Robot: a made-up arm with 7 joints. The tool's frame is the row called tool.
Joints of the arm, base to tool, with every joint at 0 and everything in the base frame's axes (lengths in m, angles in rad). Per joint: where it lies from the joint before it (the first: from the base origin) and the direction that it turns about. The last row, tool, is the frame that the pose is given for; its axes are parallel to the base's.
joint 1: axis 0 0.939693 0.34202 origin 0.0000 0.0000 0.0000
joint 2: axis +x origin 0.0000 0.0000 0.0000
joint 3: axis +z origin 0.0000 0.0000 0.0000
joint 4: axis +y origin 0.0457 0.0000 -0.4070
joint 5: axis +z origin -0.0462 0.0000 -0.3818
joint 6: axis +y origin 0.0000 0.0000 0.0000
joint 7: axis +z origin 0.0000 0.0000 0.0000
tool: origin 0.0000 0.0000 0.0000
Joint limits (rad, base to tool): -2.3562..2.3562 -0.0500..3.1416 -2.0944..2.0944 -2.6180..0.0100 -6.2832..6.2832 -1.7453..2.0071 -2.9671..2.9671
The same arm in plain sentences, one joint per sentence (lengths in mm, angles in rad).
The arm has seven revolute joints in a row. What follows holds with every joint at zero, and every direction is one of the base frame's.
The first joint is mounted at the same point as the base frame's origin and turns about the direction (0, 0.9397, 0.342), from -2.3562 to 2.3562 rad.
The second joint is mounted at the same point as the first joint and turns about +x, from -0.05 to 3.1416 rad.
The third joint is mounted at the same point as the second joint and turns about +z, from -2.0944 to 2.0944 rad.
The fourth joint is mounted 45.7 mm along +x and 407 mm along -z from the third joint and turns about +y, from -2.618 to 0.01 rad.
The fifth joint is mounted 46.2 mm along -x and 381.8 mm along -z from the fourth joint and turns about +z, from -6.2832 to 6.2832 rad.
The sixth joint is mounted at the same point as the fifth joint and turns about +y, from -1.7453 to 2.0071 rad.
The seventh joint is mounted at the same point as the sixth joint and turns about +z, from -2.9671 to 2.9671 rad.
The tool frame, which is the frame that the pose is given for, is mounted at the same point as the seventh joint; its axes are parallel to the base frame's.

